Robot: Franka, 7 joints.
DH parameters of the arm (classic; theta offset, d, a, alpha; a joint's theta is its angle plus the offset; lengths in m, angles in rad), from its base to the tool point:
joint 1: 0 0.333 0 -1.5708
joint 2: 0 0 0 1.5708
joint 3: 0 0.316 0.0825 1.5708
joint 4: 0 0 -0.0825 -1.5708
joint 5: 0 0.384 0 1.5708
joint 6: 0 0 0.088 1.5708
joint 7: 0 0.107 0 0
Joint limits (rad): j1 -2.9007..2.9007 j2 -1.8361..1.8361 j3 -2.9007..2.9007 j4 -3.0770..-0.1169 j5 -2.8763..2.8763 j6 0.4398..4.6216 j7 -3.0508..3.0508
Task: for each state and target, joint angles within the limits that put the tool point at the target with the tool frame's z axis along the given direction. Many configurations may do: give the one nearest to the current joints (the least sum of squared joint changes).
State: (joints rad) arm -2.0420 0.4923 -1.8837 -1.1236 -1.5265 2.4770 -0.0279
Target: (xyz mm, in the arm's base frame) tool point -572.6 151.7 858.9 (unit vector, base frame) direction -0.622 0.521 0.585
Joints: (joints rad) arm -2.4587 0.5401 -1.6540 -0.9960 -2.0116 3.0284 -0.0279
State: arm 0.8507 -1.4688 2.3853 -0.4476 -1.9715 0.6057 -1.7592
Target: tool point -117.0 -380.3 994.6 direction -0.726 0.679 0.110
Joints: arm 1.5884 -0.5666 2.6478 -0.1199 -1.7743 1.2622 -1.7592
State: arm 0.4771 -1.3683 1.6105 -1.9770 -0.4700 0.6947 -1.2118
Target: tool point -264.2 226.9 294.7 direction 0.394 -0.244 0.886
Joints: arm 0.7423 -1.2446 2.0264 -2.4169 -0.8905 0.8687 -1.2118
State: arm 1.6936 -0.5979 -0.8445 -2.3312 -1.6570 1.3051 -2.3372
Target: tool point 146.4 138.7 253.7 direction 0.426 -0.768 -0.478
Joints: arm 1.8639 -0.7427 -0.8411 -3.0485 -1.0542 1.2936 -2.3372
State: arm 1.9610 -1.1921 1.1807 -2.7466 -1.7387 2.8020 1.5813
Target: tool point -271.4 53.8 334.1 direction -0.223 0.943 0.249
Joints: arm 2.2905 -1.1389 1.1787 -3.0770 -1.2474 2.2902 1.5813
